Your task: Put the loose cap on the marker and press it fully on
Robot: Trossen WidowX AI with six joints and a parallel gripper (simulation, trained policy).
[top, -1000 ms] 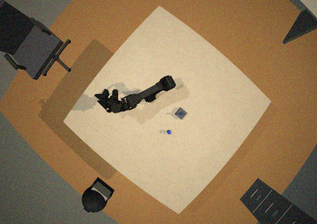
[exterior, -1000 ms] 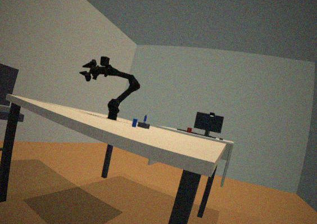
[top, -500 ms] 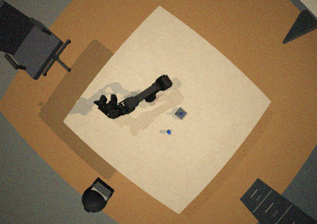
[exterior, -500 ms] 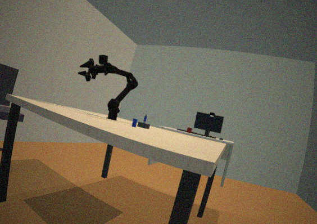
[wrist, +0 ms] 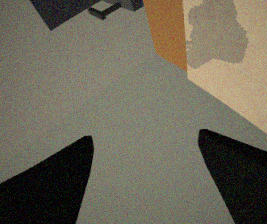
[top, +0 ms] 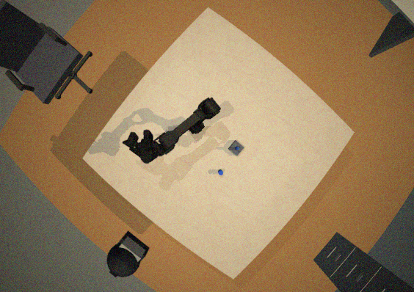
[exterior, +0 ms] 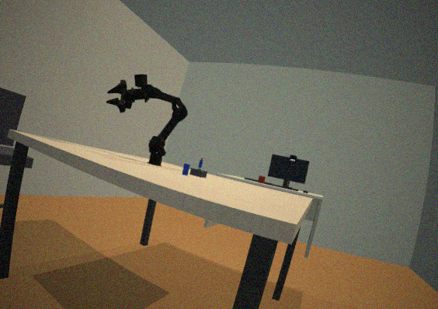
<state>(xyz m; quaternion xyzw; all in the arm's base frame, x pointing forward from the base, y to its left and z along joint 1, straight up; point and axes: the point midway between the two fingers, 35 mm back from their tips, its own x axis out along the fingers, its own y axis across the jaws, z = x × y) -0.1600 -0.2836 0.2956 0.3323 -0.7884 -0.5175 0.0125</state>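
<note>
Now: gripper tip 470 mm short of the blue cap, 180 mm to the right of it and 260 mm above it. The rest, counted from my gripper tip: grey holder block: 450 mm ahead, 340 mm to the left, 270 mm below.
</note>
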